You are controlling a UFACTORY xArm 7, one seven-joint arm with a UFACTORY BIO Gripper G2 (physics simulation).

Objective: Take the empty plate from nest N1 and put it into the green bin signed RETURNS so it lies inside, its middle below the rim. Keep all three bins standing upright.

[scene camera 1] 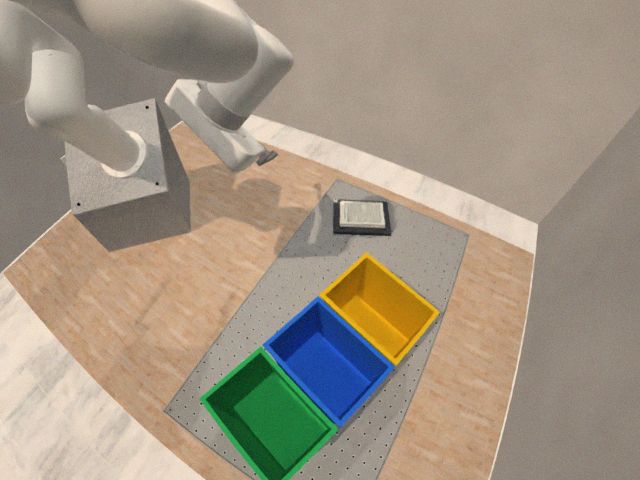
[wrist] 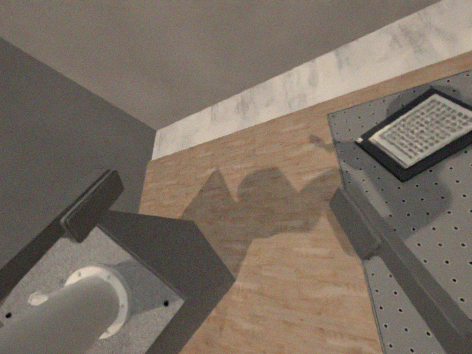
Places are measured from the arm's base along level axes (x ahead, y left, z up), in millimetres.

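Pixels of known places: hand, tool point: [wrist: 229, 210]; arm's base, link origin: [scene camera 1: 124, 154] [wrist: 99, 298].
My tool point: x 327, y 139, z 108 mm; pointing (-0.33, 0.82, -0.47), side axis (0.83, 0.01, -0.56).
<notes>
For each thing: its top centre in the pictures, then the offset to it from my tool point. Level surfaces: height alone.
- white plate, top centre: [wrist: 421, 128] [scene camera 1: 362, 212] 206 mm ahead, 194 mm left, 313 mm down
- black nest, top centre: [wrist: 419, 131] [scene camera 1: 361, 215] 206 mm ahead, 194 mm left, 324 mm down
- green bin, top centre: [scene camera 1: 266, 415] 335 mm ahead, 356 mm right, 159 mm down
- blue bin, top centre: [scene camera 1: 328, 356] 361 mm ahead, 226 mm right, 159 mm down
- upright yellow bin, top centre: [scene camera 1: 380, 304] 386 mm ahead, 95 mm right, 159 mm down
- grey board, surface height: 339 mm down
- wooden table, surface height: 352 mm down
The white plate [scene camera 1: 362, 213] [wrist: 425, 131], with a grid of small wells, lies flat in the black nest [scene camera 1: 361, 231] [wrist: 382, 159] at the back of the grey perforated board. The N1 label is not readable. The green bin [scene camera 1: 235, 387] stands upright and empty at the board's near end in the scene view; its RETURNS sign cannot be read, and the bin does not show in the wrist view. My gripper [scene camera 1: 267, 156] [wrist: 225, 215] is open and empty, high above the table, between the robot's base and the nest, to the left of the plate in the scene view.
The blue bin [scene camera 1: 351, 346] stands upright between the green bin and the upright yellow bin [scene camera 1: 392, 299], which is nearest the nest. The grey robot pedestal [scene camera 1: 175, 211] [wrist: 195, 270] stands at the left. The grey board [scene camera 1: 279, 279] [wrist: 360, 120] lies on the wooden table [scene camera 1: 170, 310] [wrist: 300, 290].
</notes>
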